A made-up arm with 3 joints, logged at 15 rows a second.
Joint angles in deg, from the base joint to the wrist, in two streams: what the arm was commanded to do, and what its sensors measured. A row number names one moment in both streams.
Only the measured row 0 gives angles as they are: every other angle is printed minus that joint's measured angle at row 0.
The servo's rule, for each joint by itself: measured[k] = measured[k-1] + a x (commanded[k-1-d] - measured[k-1]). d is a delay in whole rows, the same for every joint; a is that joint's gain. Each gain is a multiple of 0.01, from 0.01 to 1. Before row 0 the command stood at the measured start. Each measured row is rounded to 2 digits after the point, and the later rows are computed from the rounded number. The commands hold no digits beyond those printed.
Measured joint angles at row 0:
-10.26 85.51 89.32
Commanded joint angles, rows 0 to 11:
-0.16 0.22 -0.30
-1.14 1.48 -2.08
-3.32 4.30 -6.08
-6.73 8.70 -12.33
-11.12 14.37 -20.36
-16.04 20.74 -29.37
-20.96 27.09 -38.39
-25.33 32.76 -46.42
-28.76 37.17 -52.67
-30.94 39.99 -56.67
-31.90 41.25 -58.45
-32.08 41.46 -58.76
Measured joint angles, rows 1 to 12:
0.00 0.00 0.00
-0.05 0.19 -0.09
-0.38 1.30 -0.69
-1.26 3.88 -2.31
-2.90 8.03 -5.32
-5.37 13.48 -9.83
-8.57 19.72 -15.69
-12.29 26.06 -22.50
-16.20 31.82 -29.68
-19.97 36.42 -36.58
-23.26 39.49 -42.61
-25.85 41.00 -47.36
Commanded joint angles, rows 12 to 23:
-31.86 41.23 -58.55
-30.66 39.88 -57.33
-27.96 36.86 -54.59
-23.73 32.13 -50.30
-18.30 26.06 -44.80
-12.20 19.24 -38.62
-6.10 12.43 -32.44
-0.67 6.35 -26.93
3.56 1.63 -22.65
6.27 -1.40 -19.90
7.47 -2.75 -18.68
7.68 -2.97 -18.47
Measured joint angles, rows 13 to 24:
-27.72 41.40 -50.78
-28.96 41.25 -53.11
-29.47 40.07 -54.38
-29.02 37.31 -54.44
-27.43 32.86 -53.20
-24.69 27.01 -50.68
-20.94 20.33 -47.06
-16.49 13.54 -42.67
-11.74 7.36 -37.95
-7.15 2.43 -33.36
-3.12 -0.86 -29.32
0.06 -2.49 -26.13

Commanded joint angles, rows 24 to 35:
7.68 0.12 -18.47
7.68 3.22 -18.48
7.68 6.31 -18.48
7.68 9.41 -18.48
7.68 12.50 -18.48
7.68 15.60 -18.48
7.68 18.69 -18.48
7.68 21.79 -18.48
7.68 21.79 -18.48
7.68 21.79 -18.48
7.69 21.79 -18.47
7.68 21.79 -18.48
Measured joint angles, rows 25 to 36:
2.35 -2.90 -23.83
3.95 -0.30 -22.22
5.07 2.73 -21.10
5.85 5.81 -20.31
6.40 8.91 -19.76
6.78 12.00 -19.38
7.05 15.10 -19.11
7.24 18.19 -18.92
7.37 21.29 -18.79
7.46 21.72 -18.70
7.53 21.78 -18.63
7.58 21.79 -18.58

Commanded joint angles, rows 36 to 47:
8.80 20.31 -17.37
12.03 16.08 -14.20
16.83 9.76 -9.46
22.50 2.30 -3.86
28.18 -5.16 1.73
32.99 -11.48 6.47
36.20 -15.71 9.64
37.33 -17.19 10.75
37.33 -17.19 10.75
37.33 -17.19 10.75
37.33 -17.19 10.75
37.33 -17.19 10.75
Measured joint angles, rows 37 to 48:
7.61 21.79 -18.55
7.97 20.52 -18.20
9.19 16.70 -17.00
11.48 10.73 -14.74
14.79 3.48 -11.48
18.81 -3.95 -7.52
23.06 -10.43 -3.32
27.00 -14.97 0.57
30.10 -16.88 3.62
32.27 -17.15 5.76
33.79 -17.18 7.26
34.85 -17.19 8.31

